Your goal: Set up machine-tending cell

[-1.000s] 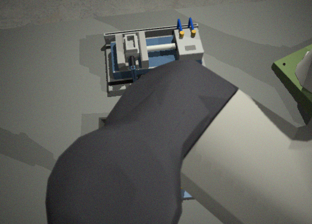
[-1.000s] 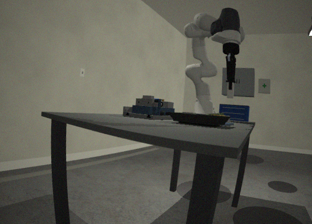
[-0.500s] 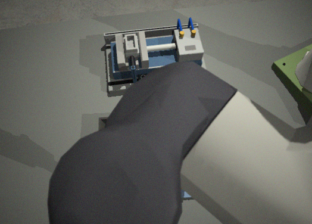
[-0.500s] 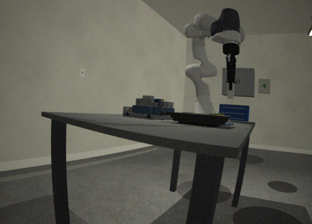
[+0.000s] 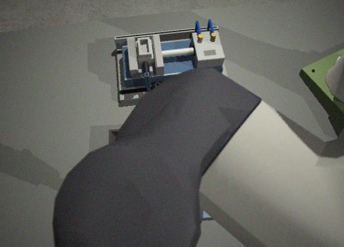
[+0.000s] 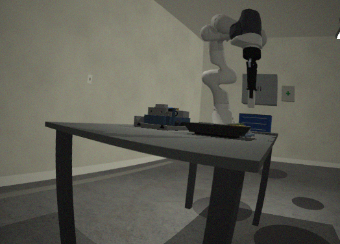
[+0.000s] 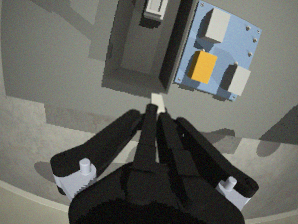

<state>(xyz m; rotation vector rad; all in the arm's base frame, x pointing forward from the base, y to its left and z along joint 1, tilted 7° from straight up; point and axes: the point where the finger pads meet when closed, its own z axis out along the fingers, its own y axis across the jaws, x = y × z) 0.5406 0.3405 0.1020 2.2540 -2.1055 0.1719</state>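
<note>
The work stop lies 38 cm to the right of my hand, 6 cm below it and 1 cm ahead of it. Also, from my hand: moving jaw 43 cm to the right, 7 cm below, 2 cm behind; then brass blank 13 cm below, 9 cm behind, 7 cm to the right; then fixed jaw 42 cm to the right, 7 cm below, 4 cm ahead.
</note>
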